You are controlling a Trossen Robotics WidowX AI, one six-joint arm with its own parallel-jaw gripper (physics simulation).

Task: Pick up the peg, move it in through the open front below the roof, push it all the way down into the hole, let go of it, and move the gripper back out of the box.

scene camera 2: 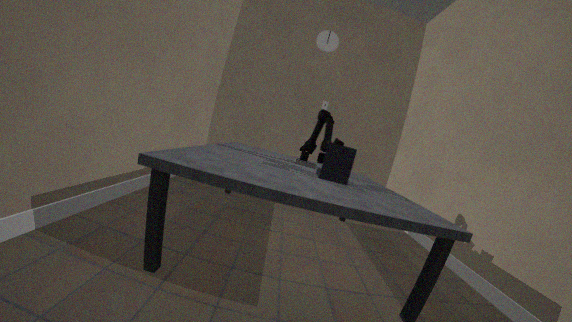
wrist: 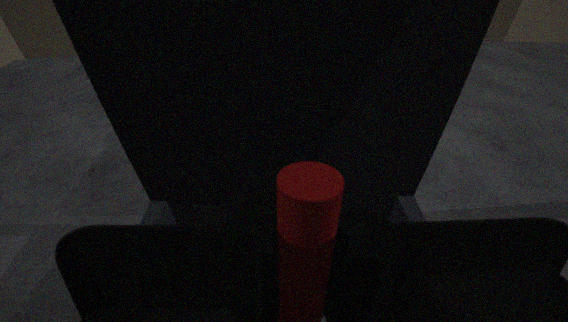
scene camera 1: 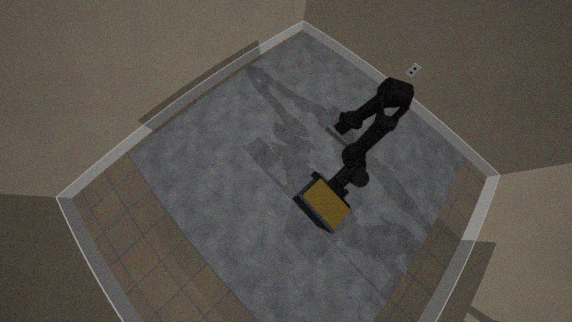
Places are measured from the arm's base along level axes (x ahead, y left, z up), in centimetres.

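Pixels of known places: gripper, fingertip midpoint: (wrist: 293, 186); arm's base, link origin: (scene camera 2: 303, 160) (scene camera 1: 342, 127).
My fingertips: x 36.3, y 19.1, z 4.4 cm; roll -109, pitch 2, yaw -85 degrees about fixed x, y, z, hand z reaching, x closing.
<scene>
Ahead of a thing's pixels: the offset from my fingertips to its top centre. Level surfaces: height alone.
A red round peg {dx -4.4, dy -0.4, dz +4.3 cm} (wrist: 309, 204) stands upright in the middle of the wrist view, in the dark inside of the box. Its lower part fades into shadow, so I cannot tell how deep it sits. The box has a yellow roof {dx -4.8, dy +0.1, dz +12.5 cm} (scene camera 1: 326, 203) and dark walls (scene camera 2: 337, 163), and it stands on the grey table {dz -7.7 cm} (scene camera 1: 221, 166) (scene camera 2: 230, 172). The black arm (scene camera 1: 368, 137) (scene camera 2: 320, 129) reaches from its base into the box's open front.
The arm's base (scene camera 1: 348, 122) stands on the table near the back wall. A wall socket (scene camera 1: 413, 69) and a clock (scene camera 2: 327, 41) are on the walls.
</scene>
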